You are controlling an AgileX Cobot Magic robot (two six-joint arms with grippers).
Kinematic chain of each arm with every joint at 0, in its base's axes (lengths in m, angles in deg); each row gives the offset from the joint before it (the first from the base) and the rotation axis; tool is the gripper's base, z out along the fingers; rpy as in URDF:
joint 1: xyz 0 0 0.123 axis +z
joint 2: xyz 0 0 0 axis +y
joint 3: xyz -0.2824 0 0.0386 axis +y
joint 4: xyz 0.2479 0 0.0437 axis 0.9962 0 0.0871
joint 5: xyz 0 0 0 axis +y
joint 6: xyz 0.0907 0 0.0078 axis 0.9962 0 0.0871
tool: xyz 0 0 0 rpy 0 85 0
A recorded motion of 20 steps. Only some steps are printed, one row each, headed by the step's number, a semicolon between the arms.
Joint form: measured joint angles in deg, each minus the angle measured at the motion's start. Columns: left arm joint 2, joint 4, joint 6, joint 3, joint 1, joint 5; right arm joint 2, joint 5, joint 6, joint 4, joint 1, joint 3.
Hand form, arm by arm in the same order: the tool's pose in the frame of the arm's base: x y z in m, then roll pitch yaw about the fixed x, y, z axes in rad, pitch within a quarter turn. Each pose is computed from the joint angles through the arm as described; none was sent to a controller.
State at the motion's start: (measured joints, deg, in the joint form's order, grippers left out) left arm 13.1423 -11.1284 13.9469 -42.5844 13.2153 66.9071; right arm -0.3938 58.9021 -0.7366 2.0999 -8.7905 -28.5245
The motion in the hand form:
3: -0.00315 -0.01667 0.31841 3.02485 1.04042 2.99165; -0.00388 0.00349 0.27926 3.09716 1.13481 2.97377
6: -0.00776 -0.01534 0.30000 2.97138 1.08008 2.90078; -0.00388 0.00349 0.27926 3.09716 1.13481 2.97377
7: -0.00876 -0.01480 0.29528 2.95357 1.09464 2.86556; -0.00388 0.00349 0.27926 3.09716 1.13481 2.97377
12: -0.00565 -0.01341 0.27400 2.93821 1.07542 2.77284; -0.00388 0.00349 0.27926 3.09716 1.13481 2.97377
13: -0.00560 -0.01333 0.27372 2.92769 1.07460 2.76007; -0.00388 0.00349 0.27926 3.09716 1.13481 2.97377
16: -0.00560 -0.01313 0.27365 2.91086 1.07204 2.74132; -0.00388 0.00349 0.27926 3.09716 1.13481 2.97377
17: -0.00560 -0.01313 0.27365 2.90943 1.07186 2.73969; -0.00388 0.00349 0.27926 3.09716 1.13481 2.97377
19: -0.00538 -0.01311 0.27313 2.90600 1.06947 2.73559; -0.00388 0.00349 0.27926 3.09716 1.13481 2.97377
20: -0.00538 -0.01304 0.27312 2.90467 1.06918 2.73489; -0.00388 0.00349 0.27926 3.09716 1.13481 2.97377
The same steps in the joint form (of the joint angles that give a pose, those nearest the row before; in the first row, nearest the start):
3: -5.17 0.24 0.19 3.99 -2.50 -0.23; 0.00 0.00 0.00 0.00 0.00 0.00
6: -9.78 1.14 0.37 8.47 -5.84 -2.76; 0.00 0.00 0.00 0.00 0.00 0.00
7: -11.06 1.36 0.42 9.68 -7.18 -3.65; 0.00 0.00 0.00 0.00 0.00 0.00
12: -13.46 1.63 1.24 14.47 -11.69 -5.07; 0.00 0.00 0.00 0.00 0.00 0.00
13: -13.50 1.67 1.52 14.54 -11.79 -5.13; 0.00 0.00 0.00 0.00 0.00 0.00
16: -13.50 1.81 1.94 14.55 -11.90 -5.13; 0.00 0.00 0.00 0.00 0.00 0.00
17: -13.50 1.81 1.99 14.55 -11.90 -5.13; 0.00 0.00 0.00 0.00 0.00 0.00
19: -13.50 1.82 2.14 14.66 -11.89 -5.13; 0.00 0.00 0.00 0.00 0.00 0.00
20: -13.50 1.87 2.14 14.66 -11.89 -5.13; 0.00 0.00 0.00 0.00 0.00 0.00

